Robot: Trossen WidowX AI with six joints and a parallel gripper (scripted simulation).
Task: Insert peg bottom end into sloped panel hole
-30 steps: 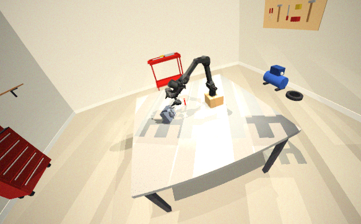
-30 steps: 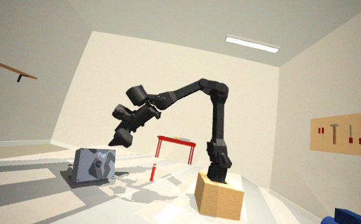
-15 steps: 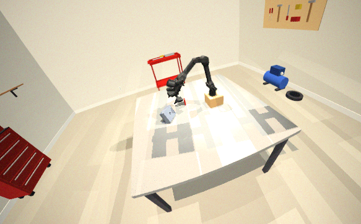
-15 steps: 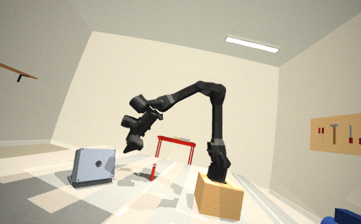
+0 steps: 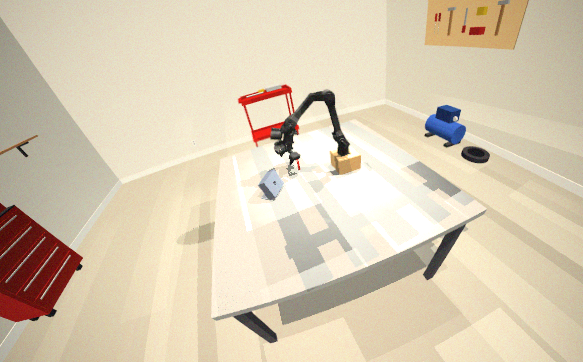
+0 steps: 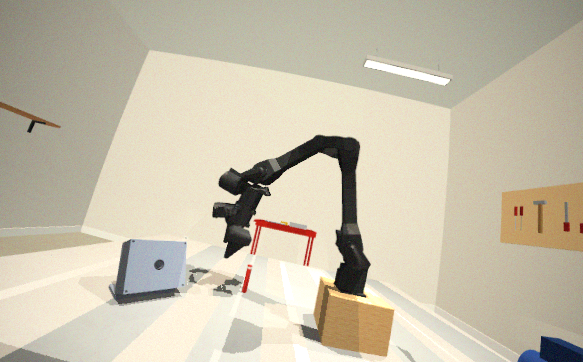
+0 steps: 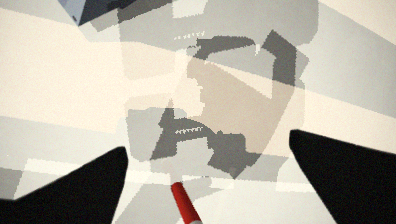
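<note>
The round red peg lies 80 mm behind my gripper tip, 20 mm to the right of it and 60 mm below it. Also, from my gripper tip: sloped panel (140 mm ahead, 110 mm to the left, 50 mm below).
</note>
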